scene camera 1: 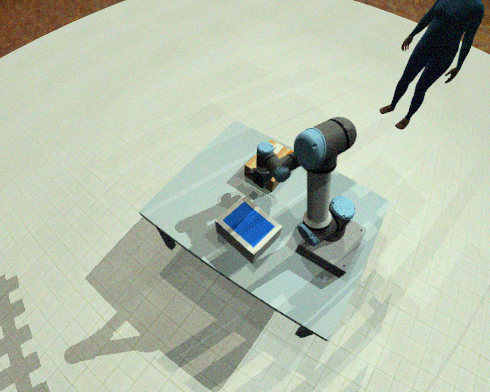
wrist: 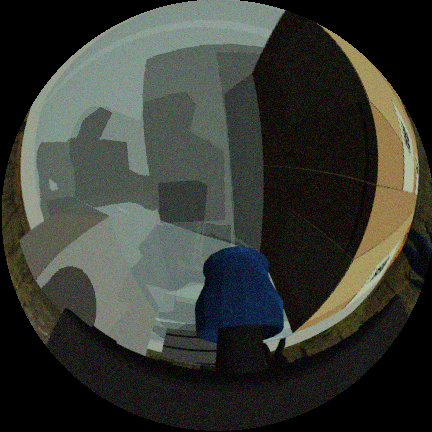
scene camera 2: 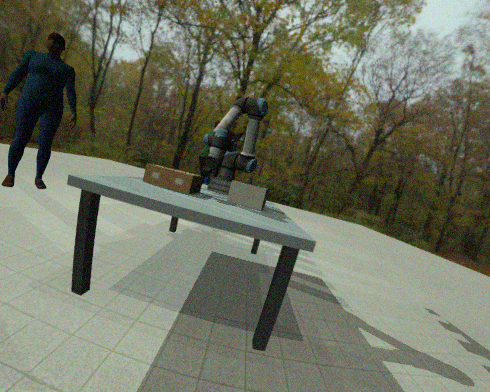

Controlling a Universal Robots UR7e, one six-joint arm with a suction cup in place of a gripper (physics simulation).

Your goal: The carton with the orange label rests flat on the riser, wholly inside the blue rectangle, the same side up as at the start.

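Frame: origin at the arm's base, x ahead, y down, z left, level; millimetres.
Seen in the pictures: hand, its tool point: (wrist: 235, 272) (scene camera 2: 206, 182); arm's base, origin of its link: (scene camera 2: 224, 179).
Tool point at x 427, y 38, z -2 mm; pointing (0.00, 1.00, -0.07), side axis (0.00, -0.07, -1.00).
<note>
Pixels of each thing's top centre, then the offset from my tool point to it.
- carton, centre of its top: (scene camera 2: 184, 172) (scene camera 1: 258, 161) dx +105, dy -29, dz -97 mm
- grey riser, centre of its top: (wrist: 68, 315) (scene camera 1: 248, 223) (scene camera 2: 252, 185) dx -109, dy -53, dz +251 mm
- blue rectangle, centre of its top: (scene camera 1: 248, 223) dx -109, dy -53, dz +251 mm
The carton (scene camera 1: 253, 161) (scene camera 2: 170, 178) (wrist: 310, 150) is a brown box lying flat on the table, apart from the riser. White barcode labels and a thin orange sliver show at the right edge of the wrist view; the arm covers part of its top in scene camera 1. The grey riser (scene camera 1: 235, 241) (scene camera 2: 247, 195) (wrist: 120, 280) stands beside it with the blue rectangle (scene camera 1: 250, 225) on top, with no carton on it. My suction gripper (scene camera 1: 261, 181) (scene camera 2: 206, 180) (wrist: 236, 262) is open, holding nothing, low beside the carton's dark side that faces the riser. Any contact cannot be made out.
The arm's base (scene camera 1: 332, 245) stands on the table (scene camera 1: 172, 200) (scene camera 2: 85, 185), to the right of the riser in scene camera 1. A person in dark blue (scene camera 1: 440, 50) (scene camera 2: 42, 100) stands on the floor beyond the table. A figure in green is mostly hidden behind the arm in scene camera 2.
</note>
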